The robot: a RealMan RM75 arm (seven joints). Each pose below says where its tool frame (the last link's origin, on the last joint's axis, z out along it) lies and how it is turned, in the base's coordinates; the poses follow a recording.
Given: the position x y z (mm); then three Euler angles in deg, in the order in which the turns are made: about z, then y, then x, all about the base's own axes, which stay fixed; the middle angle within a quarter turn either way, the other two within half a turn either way.
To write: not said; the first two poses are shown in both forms.
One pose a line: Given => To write
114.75, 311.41, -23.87, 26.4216, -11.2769, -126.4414 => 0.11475, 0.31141, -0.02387, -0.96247, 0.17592, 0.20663, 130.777
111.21, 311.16, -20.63, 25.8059, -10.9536, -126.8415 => 0.11121, 0.31116, -0.02063, -0.96429, 0.17275, 0.20077, 130.950
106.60, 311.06, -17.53, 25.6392, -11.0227, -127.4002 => 0.10660, 0.31106, -0.01753, -0.96476, 0.17167, 0.19943, 131.474
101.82, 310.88, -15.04, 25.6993, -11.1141, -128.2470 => 0.10182, 0.31088, -0.01504, -0.96477, 0.17268, 0.19848, 132.327
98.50, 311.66, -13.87, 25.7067, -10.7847, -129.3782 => 0.09850, 0.31166, -0.01387, -0.96533, 0.17538, 0.19332, 133.334
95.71, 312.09, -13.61, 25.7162, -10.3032, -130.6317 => 0.09571, 0.31209, -0.01361, -0.96602, 0.17878, 0.18667, 134.421
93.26, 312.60, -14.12, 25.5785, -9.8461, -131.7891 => 0.09326, 0.31260, -0.01412, -0.96695, 0.18065, 0.17992, 135.398
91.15, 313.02, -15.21, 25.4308, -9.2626, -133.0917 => 0.09115, 0.31302, -0.01521, -0.96799, 0.18295, 0.17182, 136.485
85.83, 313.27, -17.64, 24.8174, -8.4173, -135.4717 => 0.08583, 0.31327, -0.01764, -0.97036, 0.18306, 0.15777, 138.482
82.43, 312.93, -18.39, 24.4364, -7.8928, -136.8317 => 0.08243, 0.31293, -0.01839, -0.97173, 0.18282, 0.14940, 139.620
